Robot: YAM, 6 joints.
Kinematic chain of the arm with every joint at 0, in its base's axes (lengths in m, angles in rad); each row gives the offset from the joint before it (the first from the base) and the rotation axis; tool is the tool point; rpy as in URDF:
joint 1: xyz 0 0 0.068 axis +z
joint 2: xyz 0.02 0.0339 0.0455 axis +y
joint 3: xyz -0.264 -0.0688 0 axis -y
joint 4: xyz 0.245 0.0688 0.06 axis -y
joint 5: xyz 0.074 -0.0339 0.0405 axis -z
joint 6: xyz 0.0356 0 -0.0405 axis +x
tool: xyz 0 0 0 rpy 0 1.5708 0
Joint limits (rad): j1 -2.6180..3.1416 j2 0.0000..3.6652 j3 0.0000..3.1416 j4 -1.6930..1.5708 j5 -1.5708..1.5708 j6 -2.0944..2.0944
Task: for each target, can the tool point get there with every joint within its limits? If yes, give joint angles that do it. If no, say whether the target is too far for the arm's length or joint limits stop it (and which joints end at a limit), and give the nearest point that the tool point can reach.
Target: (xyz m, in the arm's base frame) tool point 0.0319 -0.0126 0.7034
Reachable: yes | joints -0.8256 1.6951 2.8348 1.1455 -0.4323 -1.1983
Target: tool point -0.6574 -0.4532 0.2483
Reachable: no: too far | nearest point -0.5242 -0.3614 0.2203 | short by 0.164 m
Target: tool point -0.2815 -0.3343 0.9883
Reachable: no: too far | nearest point -0.1864 -0.2213 0.6784 | short by 0.343 m
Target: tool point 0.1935 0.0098 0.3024
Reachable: yes | joints -0.1246 1.0709 0.9440 -0.8647 -1.2492 0.6581
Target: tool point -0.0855 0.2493 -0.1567
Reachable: yes | joints 1.9077 3.1244 1.6482 -1.3255 0.0483 -1.1992
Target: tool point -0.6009 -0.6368 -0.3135
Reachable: no: too far | nearest point -0.3980 -0.4218 -0.1660 | short by 0.330 m
